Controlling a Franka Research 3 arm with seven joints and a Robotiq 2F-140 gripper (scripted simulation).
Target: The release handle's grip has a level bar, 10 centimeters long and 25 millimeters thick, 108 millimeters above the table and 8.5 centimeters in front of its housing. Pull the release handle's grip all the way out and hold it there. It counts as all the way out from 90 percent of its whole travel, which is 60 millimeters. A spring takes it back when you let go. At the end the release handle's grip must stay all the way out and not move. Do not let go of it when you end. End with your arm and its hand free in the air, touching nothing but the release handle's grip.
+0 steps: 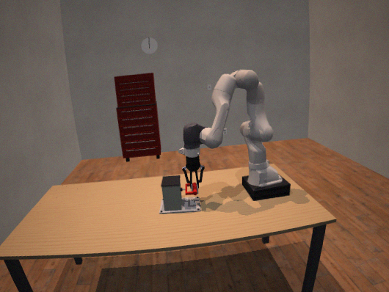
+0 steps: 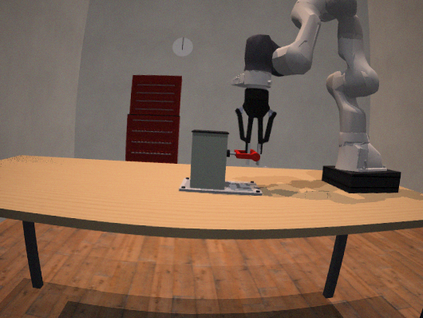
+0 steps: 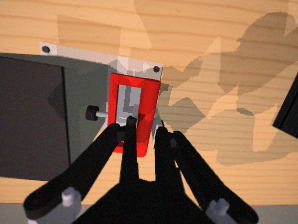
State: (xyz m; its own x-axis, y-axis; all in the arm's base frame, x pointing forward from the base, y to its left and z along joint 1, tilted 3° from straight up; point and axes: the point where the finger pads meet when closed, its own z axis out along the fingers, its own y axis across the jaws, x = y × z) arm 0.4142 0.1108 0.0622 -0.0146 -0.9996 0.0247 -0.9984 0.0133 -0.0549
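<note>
Now: the base plate 10 cm ahead of my hand and 10 cm below it.
</note>
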